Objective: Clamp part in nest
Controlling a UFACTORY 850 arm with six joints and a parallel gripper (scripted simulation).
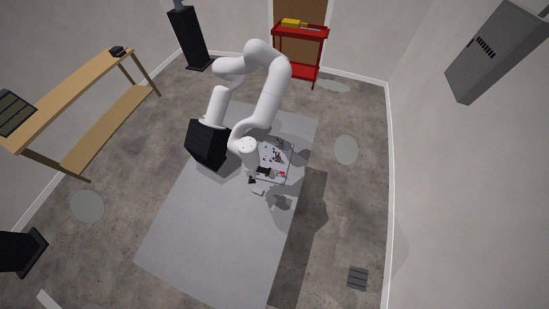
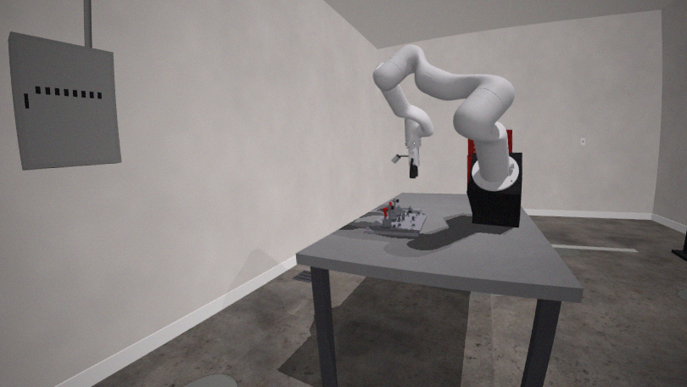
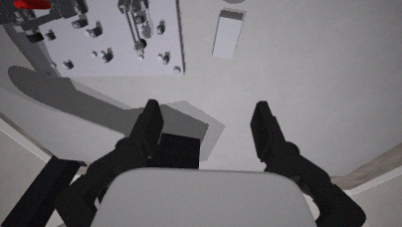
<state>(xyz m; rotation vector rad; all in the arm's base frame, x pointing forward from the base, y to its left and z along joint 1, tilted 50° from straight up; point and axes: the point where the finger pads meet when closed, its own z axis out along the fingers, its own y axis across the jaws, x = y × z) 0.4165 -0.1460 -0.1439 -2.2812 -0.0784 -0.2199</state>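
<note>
Right now the grey block part is 10 mm ahead of my hand, 30 mm to the right of it and 200 mm below it. From my hand the other things lie so: grey fixture plate (10 mm ahead, 230 mm to the left, 210 mm below).
</note>
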